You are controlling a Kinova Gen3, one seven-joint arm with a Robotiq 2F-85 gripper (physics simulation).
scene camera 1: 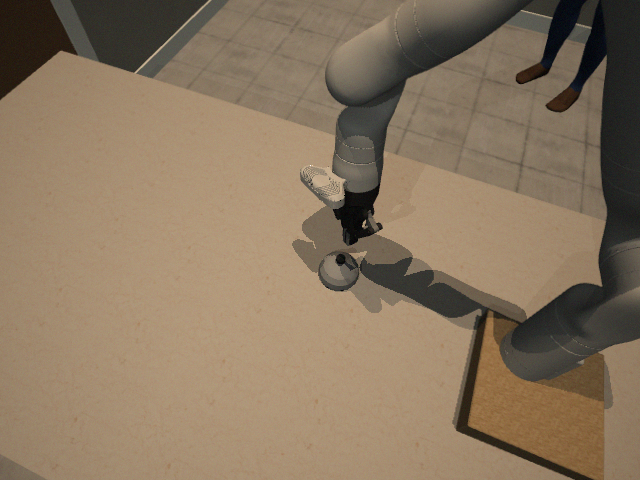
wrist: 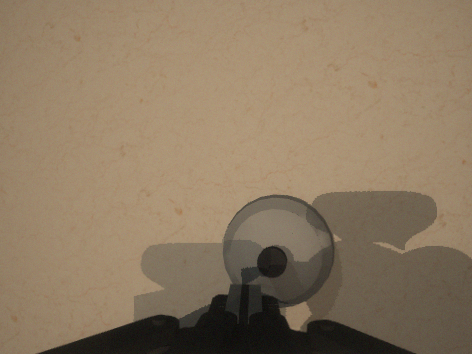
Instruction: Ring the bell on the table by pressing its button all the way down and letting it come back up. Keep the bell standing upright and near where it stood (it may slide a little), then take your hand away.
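Seen in the pictures: gripper, fingertip midpoint: (scene camera 1: 349, 241) (wrist: 245, 305); arm's base at its link origin: (scene camera 1: 525, 355).
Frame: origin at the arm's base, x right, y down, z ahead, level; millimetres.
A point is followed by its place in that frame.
A grey domed bell (scene camera 1: 336, 275) {y 11, x 42, z 367 mm} (wrist: 280, 225) {y 8, x 53, z 384 mm} stands upright on the table (scene camera 1: 180, 310) {y 49, x -116, z 635 mm} (wrist: 150, 125) {y 49, x -77, z 339 mm}. Its round black button (scene camera 1: 340, 258) {y -17, x 66, z 369 mm} (wrist: 272, 262) {y -17, x 68, z 369 mm} sits on top and is raised. My gripper (scene camera 1: 350, 241) {y -78, x 71, z 358 mm} (wrist: 245, 305) {y -78, x 71, z 358 mm} is shut with nothing between the fingertips. It points down and hangs above the table, apart from the button. In the scene view the fingertips show just above the bell in the picture. In the wrist view they overlap the bell's lower left edge, and the button shows a little up and to the right of them.
A wooden board (scene camera 1: 527, 413) {y -5, x -101, z -9 mm} lies at the right of the table, with the arm's base on it. The arm's shadow falls across the table around the bell. The table's far edge runs behind the gripper, with tiled floor (scene camera 1: 465, 118) and a person's legs (scene camera 1: 563, 41) beyond.
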